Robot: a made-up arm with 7 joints.
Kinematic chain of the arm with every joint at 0, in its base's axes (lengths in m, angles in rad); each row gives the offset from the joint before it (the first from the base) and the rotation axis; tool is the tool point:
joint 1: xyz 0 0 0 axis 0 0.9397 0.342
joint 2: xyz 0 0 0 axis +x
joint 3: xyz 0 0 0 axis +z
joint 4: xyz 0.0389 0 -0.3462 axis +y
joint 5: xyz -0.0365 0 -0.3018 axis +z
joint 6: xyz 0 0 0 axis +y
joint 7: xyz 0 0 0 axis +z
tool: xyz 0 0 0
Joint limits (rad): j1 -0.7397..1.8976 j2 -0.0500..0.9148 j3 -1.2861..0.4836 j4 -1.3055..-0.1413 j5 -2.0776..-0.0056 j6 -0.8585..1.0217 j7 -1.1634..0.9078
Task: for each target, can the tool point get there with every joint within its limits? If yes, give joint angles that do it. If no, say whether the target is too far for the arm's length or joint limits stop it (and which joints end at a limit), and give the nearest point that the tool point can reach.
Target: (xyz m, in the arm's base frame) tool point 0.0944 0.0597 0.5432
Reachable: no: joint limits stop it (at a limit: joint 1, joint 2, joint 3, joint 4) | nearest point 0.4179 0.3628 0.0928 | short by 0.632 m
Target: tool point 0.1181 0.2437 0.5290
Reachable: no: joint limits stop it (at a limit: joint 1, joint 2, joint 3, joint 4) | nearest point 0.4179 0.3628 0.0928 | short by 0.542 m
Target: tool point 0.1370 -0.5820 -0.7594
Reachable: no: too far | nearest point 0.1062 -0.2849 -0.5280 | short by 0.378 m
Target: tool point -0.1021 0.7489 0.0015
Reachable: no: too far | nearest point -0.1661 0.5097 -0.2555 | short by 0.357 m
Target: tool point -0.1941 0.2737 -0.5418
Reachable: yes | joints 0.6266 0.4694 -0.0046 -0.6644 -0.6122 -0.4180 -0.1021
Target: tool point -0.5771 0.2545 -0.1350
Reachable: yes | joints 1.4655 0.7465 -0.3346 -0.5338 -1.1339 0.8187 -0.2804
